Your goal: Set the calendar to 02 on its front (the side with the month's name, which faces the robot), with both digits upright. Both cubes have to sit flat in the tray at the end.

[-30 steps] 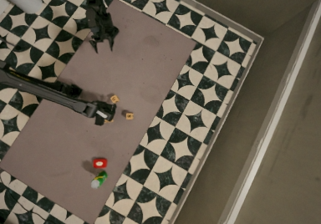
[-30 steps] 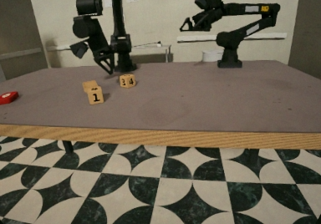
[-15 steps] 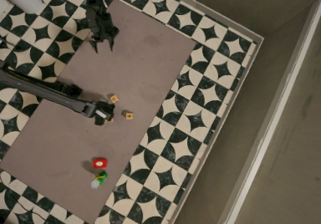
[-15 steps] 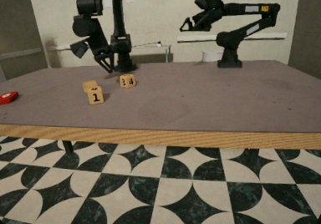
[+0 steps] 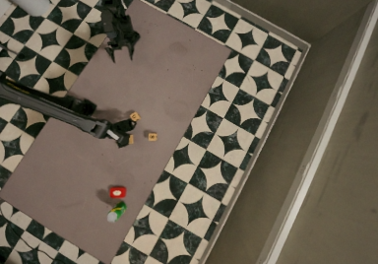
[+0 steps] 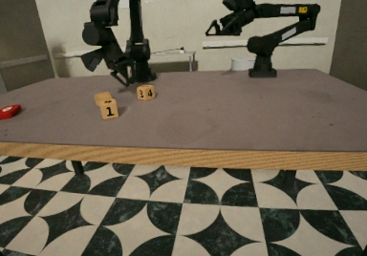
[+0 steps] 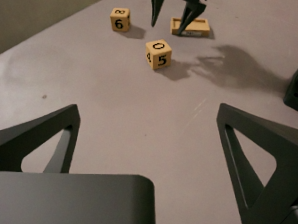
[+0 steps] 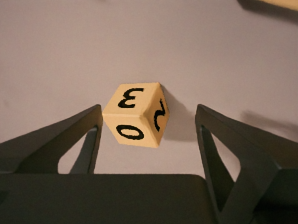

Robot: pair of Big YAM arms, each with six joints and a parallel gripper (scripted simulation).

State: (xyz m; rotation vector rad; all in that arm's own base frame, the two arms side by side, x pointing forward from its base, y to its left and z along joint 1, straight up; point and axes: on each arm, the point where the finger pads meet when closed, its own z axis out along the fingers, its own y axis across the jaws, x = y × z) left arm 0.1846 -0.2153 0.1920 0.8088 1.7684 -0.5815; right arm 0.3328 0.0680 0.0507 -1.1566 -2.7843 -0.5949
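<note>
My right gripper is now 10 mm past the cube, 50 mm to the right of it and 40 mm above it. From my right hand the other things lie so: wooden tray: 10 mm behind, 110 mm to the right, 50 mm below; then red block: 120 mm ahead, 410 mm to the right, 50 mm below; then white bottle: 190 mm ahead, 490 mm to the right.
</note>
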